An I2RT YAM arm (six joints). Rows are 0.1 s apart.
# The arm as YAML. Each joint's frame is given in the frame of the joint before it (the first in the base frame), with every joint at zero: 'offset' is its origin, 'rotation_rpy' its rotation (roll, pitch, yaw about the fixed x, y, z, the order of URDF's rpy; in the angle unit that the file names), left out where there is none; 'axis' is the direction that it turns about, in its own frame. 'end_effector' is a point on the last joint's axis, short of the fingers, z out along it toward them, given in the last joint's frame.
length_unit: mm
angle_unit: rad
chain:
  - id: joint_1
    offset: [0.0, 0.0, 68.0]
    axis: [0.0, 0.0, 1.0]
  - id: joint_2
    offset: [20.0, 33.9, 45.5]
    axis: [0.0, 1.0, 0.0]
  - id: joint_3
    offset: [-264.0, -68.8, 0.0]
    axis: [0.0, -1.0, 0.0]
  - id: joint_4
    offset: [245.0, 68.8, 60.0]
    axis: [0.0, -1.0, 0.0]
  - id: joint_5
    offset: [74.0, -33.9, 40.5]
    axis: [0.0, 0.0, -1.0]
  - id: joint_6
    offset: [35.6, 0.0, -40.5]
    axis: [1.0, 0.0, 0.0]
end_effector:
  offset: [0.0, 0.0, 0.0]
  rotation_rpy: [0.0, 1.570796, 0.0]
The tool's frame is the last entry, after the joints.
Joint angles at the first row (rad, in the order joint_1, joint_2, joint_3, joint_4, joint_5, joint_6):
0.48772, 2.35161, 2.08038, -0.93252, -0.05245, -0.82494
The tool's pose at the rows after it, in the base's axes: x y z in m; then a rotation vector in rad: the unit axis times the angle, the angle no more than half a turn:
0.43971 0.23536 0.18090 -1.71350 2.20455 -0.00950
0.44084 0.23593 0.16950 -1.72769 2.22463 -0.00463
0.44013 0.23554 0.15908 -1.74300 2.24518 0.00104
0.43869 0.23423 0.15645 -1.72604 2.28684 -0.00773
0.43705 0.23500 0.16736 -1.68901 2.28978 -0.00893
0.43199 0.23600 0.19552 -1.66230 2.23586 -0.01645
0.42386 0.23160 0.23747 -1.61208 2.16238 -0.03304
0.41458 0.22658 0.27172 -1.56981 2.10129 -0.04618
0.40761 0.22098 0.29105 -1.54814 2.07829 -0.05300
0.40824 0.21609 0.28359 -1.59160 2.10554 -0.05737
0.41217 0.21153 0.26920 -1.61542 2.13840 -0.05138
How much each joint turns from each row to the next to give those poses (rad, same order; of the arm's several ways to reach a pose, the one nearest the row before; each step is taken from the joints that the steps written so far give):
-0.00001, 0.02100, 0.00003, -0.00039, -0.00001, 0.00038
0.00001, 0.02326, -0.00076, -0.00077, 0.00077, 0.00000
0.00000, 0.01412, -0.01296, 0.00114, 0.00038, -0.00038
-0.00001, 0.00265, -0.00310, -0.01523, 0.01335, 0.02478
0.00305, -0.02137, 0.00303, -0.00418, 0.00191, 0.02519
0.00650, -0.05912, 0.00039, 0.00000, -0.00190, 0.00039
0.00000, -0.08967, -0.00004, 0.00001, -0.00039, -0.00077
0.00000, -0.07474, 0.00008, -0.00005, -0.00038, -0.00038
-0.00345, -0.04500, -0.00037, -0.01297, 0.00000, -0.00001
-0.00991, 0.00954, -0.00458, -0.03357, 0.00076, -0.02517
-0.01298, 0.01752, -0.02180, -0.00187, -0.00420, -0.01222

